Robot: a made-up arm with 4 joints. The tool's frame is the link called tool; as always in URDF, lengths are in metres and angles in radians. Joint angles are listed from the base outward.
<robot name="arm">
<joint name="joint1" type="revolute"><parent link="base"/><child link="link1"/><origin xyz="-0.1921 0.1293 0.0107" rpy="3.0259 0.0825 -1.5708"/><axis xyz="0 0 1"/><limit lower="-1.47" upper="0.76"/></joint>
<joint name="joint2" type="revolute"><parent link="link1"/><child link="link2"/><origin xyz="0.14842 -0.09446 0.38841" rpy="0.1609 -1.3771 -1.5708"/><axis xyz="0 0 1"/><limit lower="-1.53" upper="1.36"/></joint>
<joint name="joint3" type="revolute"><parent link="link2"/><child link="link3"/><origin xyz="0.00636 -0.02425 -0.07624" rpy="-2.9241 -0.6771 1.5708"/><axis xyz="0 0 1"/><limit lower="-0.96" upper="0.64"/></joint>
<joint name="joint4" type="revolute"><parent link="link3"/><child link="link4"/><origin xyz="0.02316 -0.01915 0.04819" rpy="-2.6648 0.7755 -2.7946"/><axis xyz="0 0 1"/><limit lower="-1.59" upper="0.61"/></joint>
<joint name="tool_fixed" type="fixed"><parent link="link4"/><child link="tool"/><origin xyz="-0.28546 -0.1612 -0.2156" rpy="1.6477 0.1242 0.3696"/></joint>
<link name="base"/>
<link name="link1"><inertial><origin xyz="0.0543 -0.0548 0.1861"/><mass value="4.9"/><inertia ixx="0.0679" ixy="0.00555" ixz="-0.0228" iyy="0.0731" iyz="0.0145" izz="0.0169"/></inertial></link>
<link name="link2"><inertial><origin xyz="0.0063 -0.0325 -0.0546"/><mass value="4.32"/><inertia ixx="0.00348" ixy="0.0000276" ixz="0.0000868" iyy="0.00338" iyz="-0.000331" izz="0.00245"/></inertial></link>
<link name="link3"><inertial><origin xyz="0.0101 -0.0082 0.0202"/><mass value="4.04"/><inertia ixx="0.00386" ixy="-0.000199" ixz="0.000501" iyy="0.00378" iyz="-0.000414" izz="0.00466"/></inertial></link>
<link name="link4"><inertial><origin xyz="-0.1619 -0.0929 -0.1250"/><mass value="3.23"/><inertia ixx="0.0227" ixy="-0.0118" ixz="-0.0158" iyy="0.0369" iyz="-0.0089" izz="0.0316"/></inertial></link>
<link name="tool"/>
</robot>
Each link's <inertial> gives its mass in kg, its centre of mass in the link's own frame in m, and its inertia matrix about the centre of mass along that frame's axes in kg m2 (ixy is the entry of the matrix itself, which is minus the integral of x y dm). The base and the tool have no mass. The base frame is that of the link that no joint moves.
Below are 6 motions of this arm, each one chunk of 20 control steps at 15 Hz.
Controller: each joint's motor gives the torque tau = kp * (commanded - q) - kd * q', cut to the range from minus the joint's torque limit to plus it. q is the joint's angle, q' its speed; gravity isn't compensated. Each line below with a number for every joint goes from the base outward.
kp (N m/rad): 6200 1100 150 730
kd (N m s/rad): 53 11 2 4.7
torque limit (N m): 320 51 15 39
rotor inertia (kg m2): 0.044 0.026 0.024 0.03
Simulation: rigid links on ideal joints. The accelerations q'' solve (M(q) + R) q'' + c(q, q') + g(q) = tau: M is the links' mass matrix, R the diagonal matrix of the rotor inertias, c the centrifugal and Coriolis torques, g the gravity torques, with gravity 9.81 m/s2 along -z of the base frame. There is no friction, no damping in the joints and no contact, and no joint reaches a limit. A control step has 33 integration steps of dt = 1/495 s. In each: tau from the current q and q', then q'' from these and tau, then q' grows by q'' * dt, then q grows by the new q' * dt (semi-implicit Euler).
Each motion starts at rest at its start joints. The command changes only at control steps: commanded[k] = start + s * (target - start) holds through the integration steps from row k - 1 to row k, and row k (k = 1, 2, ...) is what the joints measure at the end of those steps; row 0 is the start. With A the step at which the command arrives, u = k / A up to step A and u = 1 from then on. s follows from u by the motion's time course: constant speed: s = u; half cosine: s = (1 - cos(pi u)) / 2; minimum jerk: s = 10 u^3 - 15 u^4 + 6 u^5; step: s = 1 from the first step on.
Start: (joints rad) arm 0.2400 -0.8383 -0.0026 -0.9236
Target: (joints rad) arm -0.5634 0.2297 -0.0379 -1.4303
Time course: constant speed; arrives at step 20
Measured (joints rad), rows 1 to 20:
1: 0.1991 -0.7911 0.0032 -0.9605
2: 0.1591 -0.7372 0.0070 -0.9850
3: 0.1196 -0.6825 -0.0032 -1.0084
4: 0.0791 -0.6298 0.0019 -1.0349
5: 0.0391 -0.5762 0.0006 -1.0597
6: -0.0008 -0.5224 -0.0025 -1.0845
7: -0.0410 -0.4691 -0.0015 -1.1099
8: -0.0811 -0.4155 -0.0025 -1.1350
9: -0.1211 -0.3618 -0.0040 -1.1600
10: -0.1612 -0.3083 -0.0042 -1.1851
11: -0.2013 -0.2547 -0.0050 -1.2102
12: -0.2414 -0.2011 -0.0060 -1.2352
13: -0.2815 -0.1476 -0.0066 -1.2602
14: -0.3216 -0.0940 -0.0074 -1.2852
15: -0.3617 -0.0404 -0.0082 -1.3102
16: -0.4018 0.0132 -0.0090 -1.3352
17: -0.4419 0.0668 -0.0097 -1.3602
18: -0.4820 0.1204 -0.0105 -1.3851
19: -0.5222 0.1740 -0.0113 -1.4101
20: -0.5623 0.2277 -0.0121 -1.4350

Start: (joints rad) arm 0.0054 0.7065 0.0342 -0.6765
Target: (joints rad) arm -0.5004 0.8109 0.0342 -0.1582
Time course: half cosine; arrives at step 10
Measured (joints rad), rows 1 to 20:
1: -0.0089 0.7075 0.0633 -0.6676
2: -0.0479 0.7245 0.0638 -0.6137
3: -0.1061 0.7401 0.0713 -0.5488
4: -0.1782 0.7587 0.0686 -0.4689
5: -0.2565 0.7765 0.0603 -0.3857
6: -0.3330 0.7923 0.0475 -0.3062
7: -0.4009 0.8050 0.0350 -0.2379
8: -0.4544 0.8129 0.0294 -0.1879
9: -0.4889 0.8148 0.0329 -0.1611
10: -0.5001 0.8106 0.0416 -0.1602
11: -0.5000 0.8085 0.0430 -0.1640
12: -0.5002 0.8093 0.0405 -0.1627
13: -0.5001 0.8089 0.0415 -0.1634
14: -0.5001 0.8091 0.0411 -0.1630
15: -0.5001 0.8090 0.0413 -0.1632
16: -0.5001 0.8090 0.0412 -0.1631
17: -0.5001 0.8090 0.0412 -0.1632
18: -0.5001 0.8090 0.0412 -0.1631
19: -0.5001 0.8090 0.0412 -0.1631
20: -0.5001 0.8090 0.0412 -0.1631

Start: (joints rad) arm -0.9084 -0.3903 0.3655 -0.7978
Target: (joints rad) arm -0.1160 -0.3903 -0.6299 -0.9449
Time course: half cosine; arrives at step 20
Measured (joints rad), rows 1 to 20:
1: -0.9026 -0.3909 0.3470 -0.8001
2: -0.8874 -0.3890 0.3206 -0.7992
3: -0.8633 -0.3879 0.2846 -0.8014
4: -0.8305 -0.3868 0.2360 -0.8055
5: -0.7900 -0.3859 0.1787 -0.8118
6: -0.7427 -0.3854 0.1135 -0.8202
7: -0.6897 -0.3852 0.0418 -0.8304
8: -0.6324 -0.3854 -0.0338 -0.8423
9: -0.5720 -0.3860 -0.1121 -0.8555
10: -0.5101 -0.3869 -0.1906 -0.8695
11: -0.4481 -0.3879 -0.2671 -0.8838
12: -0.3876 -0.3890 -0.3400 -0.8978
13: -0.3302 -0.3901 -0.4073 -0.9110
14: -0.2772 -0.3911 -0.4675 -0.9228
15: -0.2300 -0.3919 -0.5191 -0.9330
16: -0.1898 -0.3926 -0.5612 -0.9412
17: -0.1576 -0.3930 -0.5927 -0.9472
18: -0.1342 -0.3934 -0.6129 -0.9510
19: -0.1202 -0.3936 -0.6213 -0.9526
20: -0.1159 -0.3937 -0.6177 -0.9521

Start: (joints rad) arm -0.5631 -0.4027 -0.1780 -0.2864
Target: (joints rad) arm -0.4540 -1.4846 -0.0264 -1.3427
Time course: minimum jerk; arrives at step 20
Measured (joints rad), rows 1 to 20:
1: -0.5629 -0.4104 -0.1587 -0.2995
2: -0.5617 -0.4170 -0.1624 -0.3049
3: -0.5601 -0.4403 -0.1516 -0.3300
4: -0.5568 -0.4763 -0.1446 -0.3662
5: -0.5523 -0.5285 -0.1352 -0.4188
6: -0.5467 -0.5949 -0.1272 -0.4846
7: -0.5399 -0.6741 -0.1211 -0.5629
8: -0.5321 -0.7637 -0.1172 -0.6514
9: -0.5235 -0.8602 -0.1105 -0.7462
10: -0.5142 -0.9599 -0.1015 -0.8435
11: -0.5045 -1.0591 -0.0908 -0.9395
12: -0.4948 -1.1538 -0.0792 -1.0305
13: -0.4854 -1.2405 -0.0683 -1.1132
14: -0.4768 -1.3160 -0.0588 -1.1847
15: -0.4693 -1.3779 -0.0525 -1.2430
16: -0.4633 -1.4247 -0.0494 -1.2869
17: -0.4588 -1.4563 -0.0486 -1.3159
18: -0.4558 -1.4738 -0.0497 -1.3315
19: -0.4542 -1.4802 -0.0519 -1.3366
20: -0.4537 -1.4806 -0.0537 -1.3365

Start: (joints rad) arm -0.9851 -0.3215 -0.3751 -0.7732
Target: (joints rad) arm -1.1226 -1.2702 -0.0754 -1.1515
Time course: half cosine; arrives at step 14
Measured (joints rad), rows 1 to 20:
1: -0.9866 -0.3402 -0.3517 -0.7901
2: -0.9919 -0.3775 -0.3343 -0.8074
3: -1.0004 -0.4365 -0.3142 -0.8340
4: -1.0121 -0.5145 -0.2857 -0.8685
5: -1.0258 -0.6057 -0.2604 -0.9069
6: -1.0412 -0.7068 -0.2323 -0.9485
7: -1.0573 -0.8122 -0.2037 -0.9907
8: -1.0731 -0.9166 -0.1769 -1.0313
9: -1.0877 -1.0151 -0.1511 -1.0685
10: -1.1005 -1.1027 -0.1286 -1.1004
11: -1.1107 -1.1750 -0.1107 -1.1255
12: -1.1179 -1.2283 -0.0987 -1.1426
13: -1.1218 -1.2601 -0.0934 -1.1508
14: -1.1223 -1.2686 -0.0951 -1.1497
15: -1.1218 -1.2671 -0.0992 -1.1472
16: -1.1219 -1.2677 -0.0977 -1.1481
17: -1.1220 -1.2678 -0.0963 -1.1482
18: -1.1219 -1.2675 -0.0981 -1.1479
19: -1.1219 -1.2676 -0.0975 -1.1480
20: -1.1219 -1.2677 -0.0971 -1.1480

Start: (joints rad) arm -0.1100 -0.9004 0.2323 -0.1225
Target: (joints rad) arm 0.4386 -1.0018 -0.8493 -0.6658
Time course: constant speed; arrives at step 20
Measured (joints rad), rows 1 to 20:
1: -0.0825 -0.9045 0.1826 -0.1465
2: -0.0551 -0.9100 0.1278 -0.1745
3: -0.0277 -0.9153 0.0728 -0.2018
4: -0.0003 -0.9205 0.0172 -0.2293
5: 0.0272 -0.9258 -0.0378 -0.2569
6: 0.0546 -0.9311 -0.0934 -0.2845
7: 0.0821 -0.9364 -0.1486 -0.3123
8: 0.1097 -0.9417 -0.2041 -0.3401
9: 0.1372 -0.9470 -0.2594 -0.3680
10: 0.1648 -0.9523 -0.3147 -0.3959
11: 0.1923 -0.9576 -0.3699 -0.4239
12: 0.2199 -0.9628 -0.4250 -0.4520
13: 0.2475 -0.9681 -0.4800 -0.4801
14: 0.2751 -0.9733 -0.5348 -0.5082
15: 0.3027 -0.9785 -0.5894 -0.5364
16: 0.3302 -0.9836 -0.6438 -0.5645
17: 0.3578 -0.9888 -0.6980 -0.5926
18: 0.3854 -0.9939 -0.7521 -0.6207
19: 0.4129 -0.9991 -0.8060 -0.6487
20: 0.4405 -1.0042 -0.8597 -0.6767

